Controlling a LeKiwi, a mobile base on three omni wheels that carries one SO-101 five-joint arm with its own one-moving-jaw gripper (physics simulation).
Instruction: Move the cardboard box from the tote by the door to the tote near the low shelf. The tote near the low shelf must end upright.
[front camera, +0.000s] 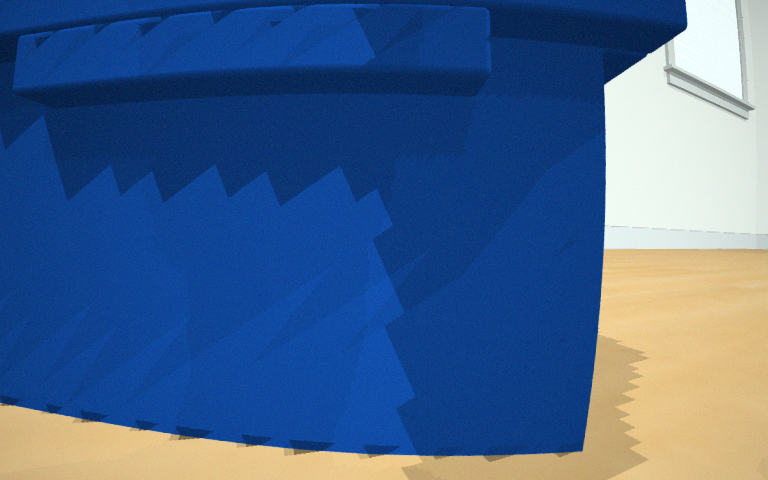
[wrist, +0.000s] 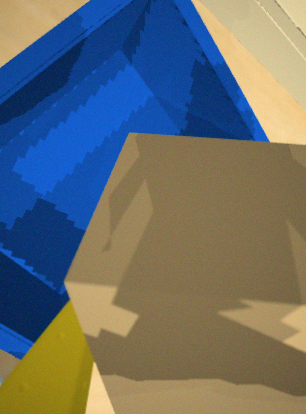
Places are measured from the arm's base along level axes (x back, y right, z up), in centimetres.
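Where they show: hand at its tool point: (wrist: 118, 278).
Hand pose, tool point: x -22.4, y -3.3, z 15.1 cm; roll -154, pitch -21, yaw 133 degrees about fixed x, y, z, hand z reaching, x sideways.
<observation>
Each offset is from my tool point to the top centre of the thing. "spot": to the spot under its first point. Level surfaces: height alone.
The blue tote {dx -3.9, dy -0.1, dz -12.0 cm} (front camera: 254, 271) (wrist: 45, 155) stands upright on the floor, very close in the front view and with its open top showing in the wrist view. The part of its inside that shows holds no box; the rest is hidden. The cardboard box {spot: dx -2.3, dy -1.1, dz +3.2 cm} (wrist: 210, 215) fills the lower right of the wrist view, above the tote and covering its right part. The yellow jaw of my gripper (wrist: 55, 355) lies along the box's left side; the other jaw is hidden. My gripper is shut on the box. The tote by the door does not show.
A beige edge, seemingly the low shelf (wrist: 255, 35), runs close beyond the tote at the upper right of the wrist view. Wooden floor {dz -24.0 cm} (front camera: 696, 350) and a white wall (front camera: 651, 158) with a window (front camera: 707, 45) show to the right in the front view.
</observation>
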